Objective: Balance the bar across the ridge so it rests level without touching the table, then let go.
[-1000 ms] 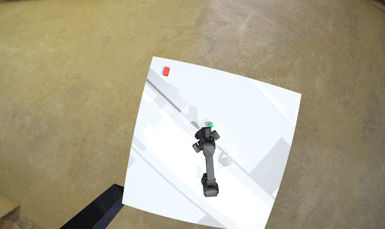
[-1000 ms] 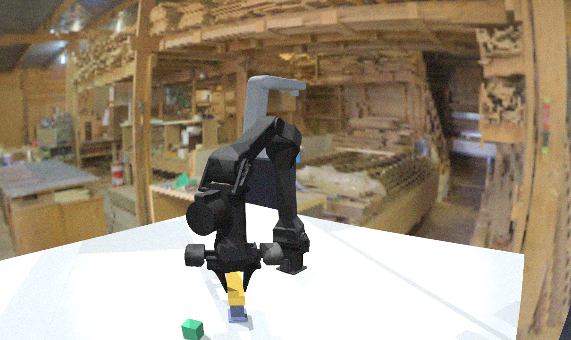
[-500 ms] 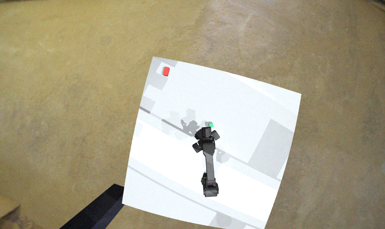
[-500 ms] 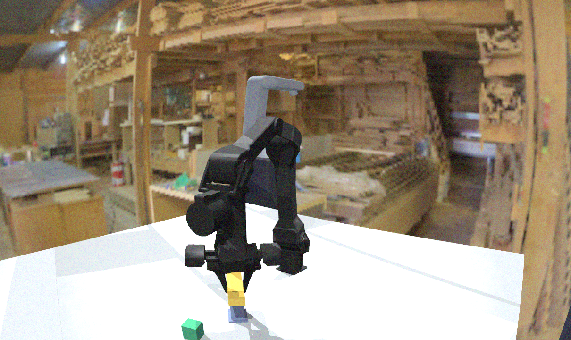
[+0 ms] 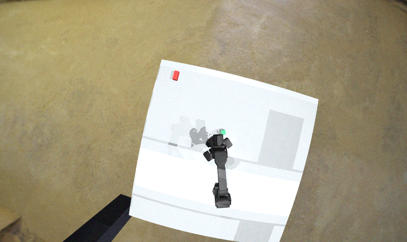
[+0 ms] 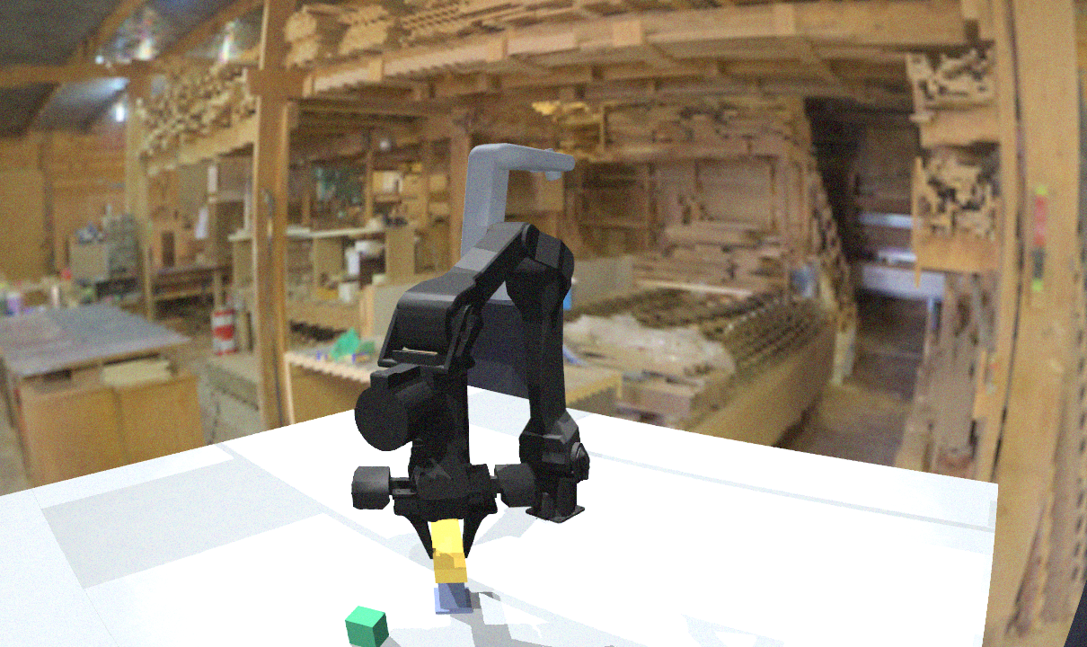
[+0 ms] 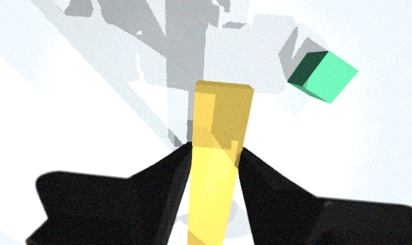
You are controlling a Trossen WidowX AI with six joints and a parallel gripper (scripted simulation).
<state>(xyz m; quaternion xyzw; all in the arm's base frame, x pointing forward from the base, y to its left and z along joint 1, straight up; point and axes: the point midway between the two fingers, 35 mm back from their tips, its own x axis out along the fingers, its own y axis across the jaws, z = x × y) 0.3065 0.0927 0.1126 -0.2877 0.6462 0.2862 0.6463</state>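
The yellow bar lies 2 cm behind my gripper tip and 2 cm to the right of it. Also, from my gripper tip: green cube: 11 cm ahead, 2 cm to the right, 6 cm below; red block: 43 cm ahead, 41 cm to the left, 6 cm below.
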